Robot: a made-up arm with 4 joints. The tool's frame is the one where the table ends. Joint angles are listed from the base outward.
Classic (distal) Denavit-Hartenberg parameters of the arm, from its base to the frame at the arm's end. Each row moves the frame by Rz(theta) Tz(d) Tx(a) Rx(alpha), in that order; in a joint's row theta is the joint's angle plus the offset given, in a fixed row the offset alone. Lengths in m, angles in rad.
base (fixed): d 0.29; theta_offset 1.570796; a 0; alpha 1.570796
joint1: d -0.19; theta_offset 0; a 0.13; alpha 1.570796
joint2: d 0.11; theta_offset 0; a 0; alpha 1.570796
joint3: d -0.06; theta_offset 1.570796; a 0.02; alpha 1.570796
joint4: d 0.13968; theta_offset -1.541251; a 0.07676; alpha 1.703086
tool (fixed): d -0.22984; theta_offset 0.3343; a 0; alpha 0
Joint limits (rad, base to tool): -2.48..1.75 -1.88..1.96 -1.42..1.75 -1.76..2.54
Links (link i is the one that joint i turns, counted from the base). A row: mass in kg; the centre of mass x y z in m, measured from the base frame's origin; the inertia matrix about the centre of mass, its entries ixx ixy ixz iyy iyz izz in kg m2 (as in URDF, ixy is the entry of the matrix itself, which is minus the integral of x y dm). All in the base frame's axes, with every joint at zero. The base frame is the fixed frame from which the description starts. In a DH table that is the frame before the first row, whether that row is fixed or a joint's. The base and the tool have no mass.
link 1: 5.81; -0.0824 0.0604 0.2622; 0.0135 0.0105 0 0.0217 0 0.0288
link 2: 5.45; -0.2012 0.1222 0.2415; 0.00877 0 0 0.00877 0 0.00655
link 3: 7.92; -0.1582 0.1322 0.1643; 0.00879 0 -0.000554 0.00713 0 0.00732
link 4: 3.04; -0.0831 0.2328 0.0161; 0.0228 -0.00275 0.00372 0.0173 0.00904 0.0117
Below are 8 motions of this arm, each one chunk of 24 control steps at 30 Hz.
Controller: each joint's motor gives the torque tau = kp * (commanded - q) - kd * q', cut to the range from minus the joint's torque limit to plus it. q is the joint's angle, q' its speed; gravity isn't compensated. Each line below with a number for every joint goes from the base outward.
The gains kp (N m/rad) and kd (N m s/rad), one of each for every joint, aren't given. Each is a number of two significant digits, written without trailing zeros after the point. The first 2 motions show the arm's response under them.
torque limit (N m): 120 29 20 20
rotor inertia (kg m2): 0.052 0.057 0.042 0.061
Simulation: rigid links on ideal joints. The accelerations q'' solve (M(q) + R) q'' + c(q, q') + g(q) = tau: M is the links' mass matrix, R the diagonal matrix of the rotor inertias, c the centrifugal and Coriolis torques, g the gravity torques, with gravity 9.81 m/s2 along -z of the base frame. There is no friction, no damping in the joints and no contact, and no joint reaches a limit. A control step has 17 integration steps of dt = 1/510 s. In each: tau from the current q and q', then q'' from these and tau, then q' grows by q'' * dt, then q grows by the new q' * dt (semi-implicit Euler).
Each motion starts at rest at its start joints. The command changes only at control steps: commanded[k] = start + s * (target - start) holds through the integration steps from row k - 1 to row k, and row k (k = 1, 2, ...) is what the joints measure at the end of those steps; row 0 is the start. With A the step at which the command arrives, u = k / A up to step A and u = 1 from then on. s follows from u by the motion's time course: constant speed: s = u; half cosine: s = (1 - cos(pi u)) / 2; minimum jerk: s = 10 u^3 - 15 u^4 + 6 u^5; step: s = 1 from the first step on.
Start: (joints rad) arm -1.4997 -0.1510 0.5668 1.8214
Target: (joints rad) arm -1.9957 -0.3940 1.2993 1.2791
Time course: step
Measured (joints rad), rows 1 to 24:
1: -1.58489 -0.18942 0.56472 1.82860
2: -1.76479 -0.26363 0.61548 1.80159
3: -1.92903 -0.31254 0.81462 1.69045
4: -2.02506 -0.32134 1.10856 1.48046
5: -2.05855 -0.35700 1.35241 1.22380
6: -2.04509 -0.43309 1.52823 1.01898
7: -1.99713 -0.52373 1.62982 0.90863
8: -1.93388 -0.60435 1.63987 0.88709
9: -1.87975 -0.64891 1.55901 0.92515
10: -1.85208 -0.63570 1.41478 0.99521
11: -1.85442 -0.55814 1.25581 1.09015
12: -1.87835 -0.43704 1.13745 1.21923
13: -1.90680 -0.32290 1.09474 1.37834
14: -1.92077 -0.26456 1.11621 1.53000
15: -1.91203 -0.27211 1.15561 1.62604
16: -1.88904 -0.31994 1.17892 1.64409
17: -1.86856 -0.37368 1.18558 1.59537
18: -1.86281 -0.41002 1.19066 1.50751
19: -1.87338 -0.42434 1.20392 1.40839
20: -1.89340 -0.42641 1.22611 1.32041
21: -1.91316 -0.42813 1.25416 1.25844
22: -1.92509 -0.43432 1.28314 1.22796
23: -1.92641 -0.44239 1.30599 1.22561
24: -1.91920 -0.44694 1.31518 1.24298
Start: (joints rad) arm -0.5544 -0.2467 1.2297 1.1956
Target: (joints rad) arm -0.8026 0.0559 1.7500 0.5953
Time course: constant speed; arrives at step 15
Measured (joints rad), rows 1 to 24:
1: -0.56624 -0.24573 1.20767 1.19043
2: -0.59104 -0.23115 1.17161 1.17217
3: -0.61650 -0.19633 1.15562 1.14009
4: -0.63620 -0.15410 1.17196 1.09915
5: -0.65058 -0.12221 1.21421 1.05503
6: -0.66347 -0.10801 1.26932 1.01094
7: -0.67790 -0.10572 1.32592 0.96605
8: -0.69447 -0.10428 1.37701 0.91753
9: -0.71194 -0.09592 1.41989 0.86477
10: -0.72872 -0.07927 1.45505 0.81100
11: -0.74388 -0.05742 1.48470 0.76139
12: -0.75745 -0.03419 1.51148 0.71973
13: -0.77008 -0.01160 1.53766 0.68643
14: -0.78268 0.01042 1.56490 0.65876
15: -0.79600 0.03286 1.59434 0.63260
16: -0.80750 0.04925 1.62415 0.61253
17: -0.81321 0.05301 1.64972 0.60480
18: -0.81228 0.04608 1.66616 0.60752
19: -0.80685 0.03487 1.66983 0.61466
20: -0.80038 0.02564 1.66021 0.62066
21: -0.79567 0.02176 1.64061 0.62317
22: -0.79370 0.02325 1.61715 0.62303
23: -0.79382 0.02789 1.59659 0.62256
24: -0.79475 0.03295 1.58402 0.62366
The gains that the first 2 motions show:
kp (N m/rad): 270 67 48 36
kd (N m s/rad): 5.1 1 1.2 1
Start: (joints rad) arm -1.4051 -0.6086 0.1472 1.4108
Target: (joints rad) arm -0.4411 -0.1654 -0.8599 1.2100
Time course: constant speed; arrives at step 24
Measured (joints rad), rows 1 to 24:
1: -1.38644 -0.60798 0.13760 1.39644
2: -1.33870 -0.60022 0.10830 1.36120
3: -1.27491 -0.57744 0.05784 1.31534
4: -1.21038 -0.53764 -0.01082 1.27046
5: -1.15525 -0.48730 -0.08931 1.23630
6: -1.11201 -0.43865 -0.16495 1.21781
7: -1.07785 -0.40338 -0.22521 1.21413
8: -1.04869 -0.38736 -0.26390 1.22027
9: -1.02161 -0.38864 -0.28387 1.22998
10: -0.99499 -0.39877 -0.29415 1.23794
11: -0.96765 -0.40679 -0.30463 1.24069
12: -0.93833 -0.40392 -0.32215 1.23645
13: -0.90589 -0.38684 -0.34938 1.22478
14: -0.86981 -0.35801 -0.38556 1.20632
15: -0.83067 -0.32350 -0.42791 1.18294
16: -0.79000 -0.28977 -0.47296 1.15779
17: -0.74966 -0.26135 -0.51757 1.13488
18: -0.71118 -0.23990 -0.55942 1.11797
19: -0.67518 -0.22476 -0.59732 1.10924
20: -0.64138 -0.21400 -0.63122 1.10854
21: -0.60889 -0.20529 -0.66221 1.11345
22: -0.57659 -0.19644 -0.69207 1.12026
23: -0.54351 -0.18564 -0.72269 1.12529
24: -0.50907 -0.17163 -0.75539 1.12603

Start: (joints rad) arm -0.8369 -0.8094 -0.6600 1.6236
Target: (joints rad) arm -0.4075 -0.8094 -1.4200 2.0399
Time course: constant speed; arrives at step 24
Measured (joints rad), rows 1 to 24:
1: -0.83736 -0.80464 -0.66003 1.61179
2: -0.83468 -0.79287 -0.66166 1.58402
3: -0.82431 -0.77801 -0.66834 1.55103
4: -0.80628 -0.76363 -0.68285 1.52334
5: -0.78385 -0.75204 -0.70717 1.50913
6: -0.76096 -0.74470 -0.74119 1.51291
7: -0.74031 -0.74289 -0.78201 1.53506
8: -0.72276 -0.74763 -0.82500 1.57230
9: -0.70772 -0.75881 -0.86601 1.61887
10: -0.69395 -0.77419 -0.90329 1.66803
11: -0.68016 -0.78946 -0.93768 1.71367
12: -0.66541 -0.79993 -0.97101 1.75157
13: -0.64935 -0.80287 -1.00418 1.77983
14: -0.63226 -0.79898 -1.03651 1.79860
15: -0.61487 -0.79164 -1.06673 1.80958
16: -0.59796 -0.78474 -1.09425 1.81553
17: -0.58193 -0.78072 -1.11978 1.81983
18: -0.56669 -0.77986 -1.14505 1.82588
19: -0.55168 -0.78103 -1.17193 1.83639
20: -0.53624 -0.78290 -1.20183 1.85279
21: -0.51995 -0.78482 -1.23520 1.87509
22: -0.50279 -0.78701 -1.27161 1.90213
23: -0.48510 -0.79000 -1.31002 1.93215
24: -0.46738 -0.79402 -1.34928 1.96337

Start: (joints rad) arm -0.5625 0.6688 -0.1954 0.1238
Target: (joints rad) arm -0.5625 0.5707 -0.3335 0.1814
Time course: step
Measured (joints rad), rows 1 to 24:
1: -0.58247 0.63283 -0.22212 0.13237
2: -0.61451 0.56335 -0.27141 0.15284
3: -0.62852 0.50532 -0.30706 0.18452
4: -0.61799 0.47758 -0.31624 0.22623
5: -0.59601 0.47477 -0.31152 0.26786
6: -0.57879 0.48241 -0.31068 0.29631
7: -0.57392 0.48991 -0.31972 0.30395
8: -0.57923 0.49528 -0.33169 0.29133
9: -0.58831 0.50185 -0.33628 0.26544
10: -0.59616 0.51263 -0.32892 0.23574
11: -0.60133 0.52703 -0.31268 0.21020
12: -0.60474 0.54123 -0.29437 0.19339
13: -0.60740 0.55065 -0.27979 0.18654
14: -0.60932 0.55254 -0.27170 0.18851
15: -0.60971 0.54707 -0.27032 0.19695
16: -0.60793 0.53674 -0.27456 0.20916
17: -0.60414 0.52494 -0.28290 0.22257
18: -0.59931 0.51463 -0.29364 0.23487
19: -0.59474 0.50760 -0.30488 0.24411
20: -0.59149 0.50447 -0.31455 0.24897
21: -0.59014 0.50498 -0.32077 0.24903
22: -0.59070 0.50835 -0.32235 0.24482
23: -0.59279 0.51358 -0.31918 0.23774
24: -0.59582 0.51958 -0.31227 0.22960

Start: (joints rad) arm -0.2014 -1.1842 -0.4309 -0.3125
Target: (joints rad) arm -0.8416 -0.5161 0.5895 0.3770
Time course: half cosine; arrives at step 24
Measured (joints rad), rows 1 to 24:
1: -0.21851 -1.18166 -0.43292 -0.32004
2: -0.25606 -1.17429 -0.42514 -0.32914
3: -0.29740 -1.16107 -0.39292 -0.32302
4: -0.33268 -1.14124 -0.33613 -0.29400
5: -0.36059 -1.11510 -0.26697 -0.24606
6: -0.38485 -1.08367 -0.20000 -0.19127
7: -0.40972 -1.04866 -0.14420 -0.14234
8: -0.43728 -1.01218 -0.10092 -0.10615
9: -0.46728 -0.97572 -0.06590 -0.08197
10: -0.49840 -0.93917 -0.03262 -0.06402
11: -0.52973 -0.90133 0.00456 -0.04559
12: -0.56144 -0.86118 0.04878 -0.02215
13: -0.59456 -0.81897 0.10060 0.00774
14: -0.63007 -0.77627 0.15867 0.04344
15: -0.66810 -0.73518 0.22064 0.08368
16: -0.70752 -0.69726 0.28374 0.12738
17: -0.74616 -0.66288 0.34510 0.17348
18: -0.78138 -0.63159 0.40204 0.22015
19: -0.81094 -0.60315 0.45208 0.26460
20: -0.83352 -0.57831 0.49292 0.30357
21: -0.84893 -0.55864 0.52260 0.33427
22: -0.85777 -0.54556 0.53998 0.35501
23: -0.86101 -0.53956 0.54524 0.36542
24: -0.85951 -0.54004 0.54001 0.36617

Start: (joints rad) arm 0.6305 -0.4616 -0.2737 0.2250
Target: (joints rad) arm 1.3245 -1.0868 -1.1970 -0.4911
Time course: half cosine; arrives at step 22
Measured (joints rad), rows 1 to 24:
1: 0.60711 -0.46153 -0.28536 0.22058
2: 0.56058 -0.46391 -0.28911 0.21443
3: 0.51922 -0.47232 -0.25551 0.21273
4: 0.49835 -0.48817 -0.18846 0.21624
5: 0.50020 -0.51012 -0.11819 0.22107
6: 0.52110 -0.53566 -0.07898 0.21959
7: 0.55729 -0.56514 -0.09124 0.20269
8: 0.60647 -0.60231 -0.15667 0.16384
9: 0.66740 -0.64985 -0.26303 0.10244
10: 0.73899 -0.70610 -0.39241 0.02477
11: 0.81870 -0.76593 -0.52968 -0.05873
12: 0.90177 -0.82398 -0.66554 -0.13831
13: 0.98215 -0.87707 -0.79464 -0.20832
14: 1.05428 -0.92443 -0.91255 -0.26725
15: 1.11453 -0.96645 -1.01429 -0.31592
16: 1.16161 -1.00343 -1.09499 -0.35586
17: 1.19612 -1.03527 -1.15168 -0.38841
18: 1.21977 -1.06188 -1.18483 -0.41449
19: 1.23467 -1.08348 -1.19863 -0.43442
20: 1.24285 -1.10042 -1.19953 -0.44788
21: 1.24595 -1.11276 -1.19403 -0.45426
22: 1.24509 -1.12008 -1.18665 -0.45326
23: 1.24121 -1.12245 -1.17915 -0.44610
24: 1.23567 -1.12155 -1.17138 -0.43625

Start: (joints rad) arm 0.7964 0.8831 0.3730 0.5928
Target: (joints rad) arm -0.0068 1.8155 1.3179 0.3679
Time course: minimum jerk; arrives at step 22
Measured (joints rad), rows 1 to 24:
1: 0.77164 0.88112 0.36599 0.60153
2: 0.72048 0.88331 0.36253 0.60721
3: 0.66939 0.89881 0.38126 0.58910
4: 0.63070 0.92908 0.42393 0.54474
5: 0.60194 0.96922 0.47851 0.48837
6: 0.57390 1.01403 0.53150 0.44063
7: 0.53848 1.06251 0.57632 0.41617
8: 0.49220 1.11756 0.61475 0.41692
9: 0.43575 1.18271 0.65398 0.43362
10: 0.37183 1.25872 0.70163 0.45210
11: 0.30327 1.34231 0.76160 0.45990
12: 0.23259 1.42738 0.83289 0.45050
13: 0.16245 1.50752 0.91100 0.42448
14: 0.09612 1.57807 0.98991 0.38791
15: 0.03720 1.63712 1.06361 0.34955
16: -0.01128 1.68537 1.12704 0.31783
17: -0.04769 1.72507 1.17685 0.29872
18: -0.07204 1.75869 1.21178 0.29472
19: -0.08558 1.78748 1.23254 0.30495
20: -0.09021 1.81102 1.24127 0.32600
21: -0.08820 1.82786 1.24082 0.35293
22: -0.08237 1.83726 1.23452 0.38029
23: -0.07620 1.84069 1.22614 0.40306
24: -0.07269 1.84081 1.21910 0.41756

